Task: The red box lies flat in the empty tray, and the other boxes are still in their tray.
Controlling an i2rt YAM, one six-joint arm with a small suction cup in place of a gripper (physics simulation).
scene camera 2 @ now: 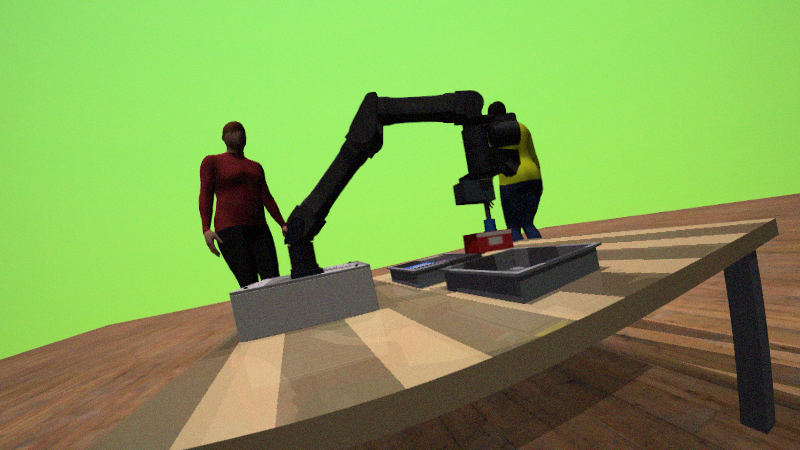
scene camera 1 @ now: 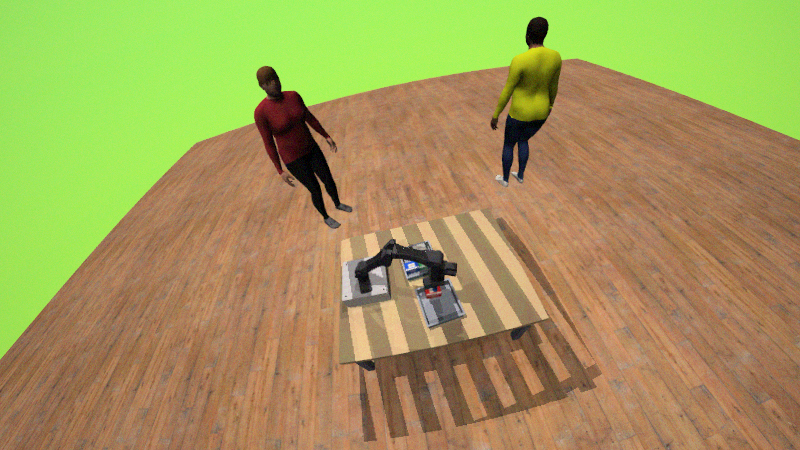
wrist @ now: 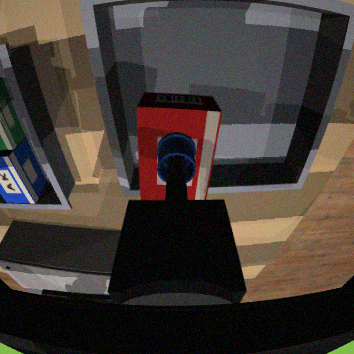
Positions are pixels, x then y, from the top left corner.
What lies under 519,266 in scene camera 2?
A tray.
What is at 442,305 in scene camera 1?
A tray.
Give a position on my suction cup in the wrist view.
At 173,143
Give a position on a tray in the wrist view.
At 30,107
